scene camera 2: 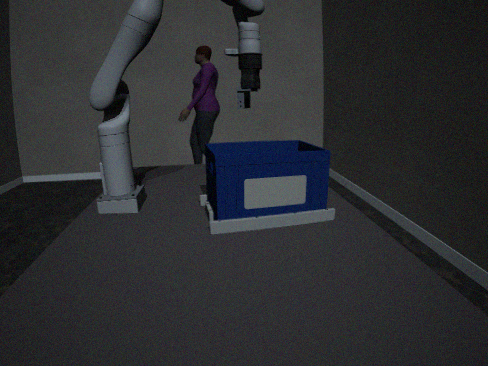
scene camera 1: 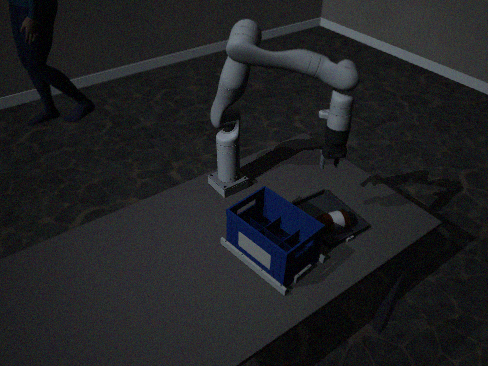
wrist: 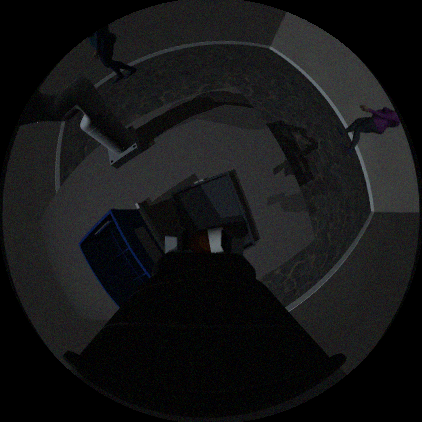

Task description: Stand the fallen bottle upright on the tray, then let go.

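Pixels of known places: gripper, fingertip midpoint: [scene camera 2: 244, 108] [scene camera 1: 328, 166] [wrist: 203, 236]; arm's base, link origin: [scene camera 2: 121, 191] [scene camera 1: 229, 176] [wrist: 121, 142].
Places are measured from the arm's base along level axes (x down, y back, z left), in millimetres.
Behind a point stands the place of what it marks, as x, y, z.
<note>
The bottle [scene camera 1: 337, 218] @[-30, -439, 218] [wrist: 215, 240] @[-34, -414, 221], brown with a white label, lies on its side on the dark tray [scene camera 1: 320, 203] @[39, -284, 268] [wrist: 227, 197] @[39, -312, 301], across its side near the blue crate. My gripper [scene camera 1: 329, 163] @[-218, -359, 205] [scene camera 2: 244, 100] @[-218, -359, 205] [wrist: 203, 236] @[-218, -359, 205] points down and is open and empty, high above the tray. In the wrist view, the bottle's brown part and label appear between and beyond the fingers, and the gripper body hides part of the bottle. In the second scene view the crate hides the bottle.
A blue crate [scene camera 1: 232, 225] @[-78, -335, -160] [scene camera 2: 225, 190] @[-53, -324, -164] [wrist: 115, 250] @[26, -369, -144] with dividers stands right beside the tray, with a white rail [scene camera 1: 254, 266] @[18, -457, -140] [scene camera 2: 270, 221] @[26, -424, -148] along its foot. The arm's base [scene camera 1: 227, 186] @[-3, -61, -38] [scene camera 2: 120, 202] @[12, -24, -65] stands behind the crate. Two people [scene camera 1: 32, 50] [scene camera 2: 206, 95] stand beyond the table.
</note>
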